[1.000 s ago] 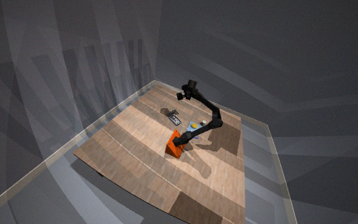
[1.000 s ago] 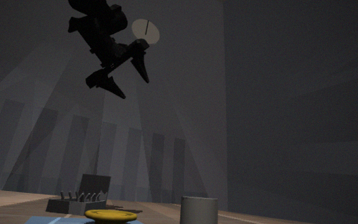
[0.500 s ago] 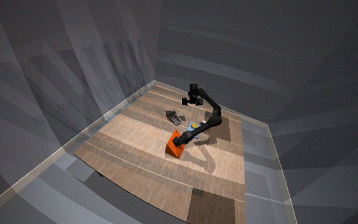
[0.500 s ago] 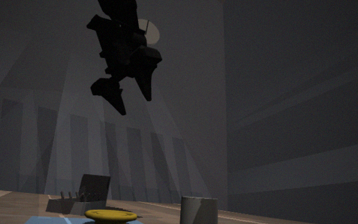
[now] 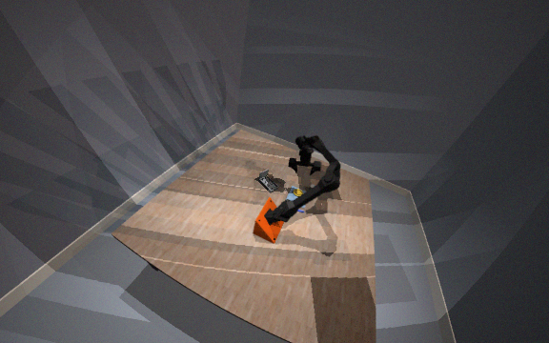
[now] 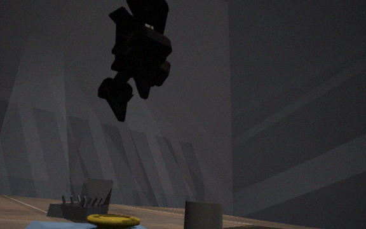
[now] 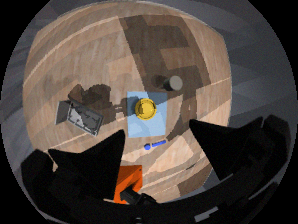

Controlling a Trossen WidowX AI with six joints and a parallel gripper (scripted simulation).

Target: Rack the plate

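The yellow plate is 16 cm below my gripper tip and 2 cm to the right of it. The rest, counted from my gripper tip: blue utensil: 18 cm below, 13 cm behind, 6 cm to the right; blue mat: 18 cm below, 3 cm to the right, 2 cm behind; cylinder cup: 16 cm below, 9 cm to the right, 9 cm ahead.
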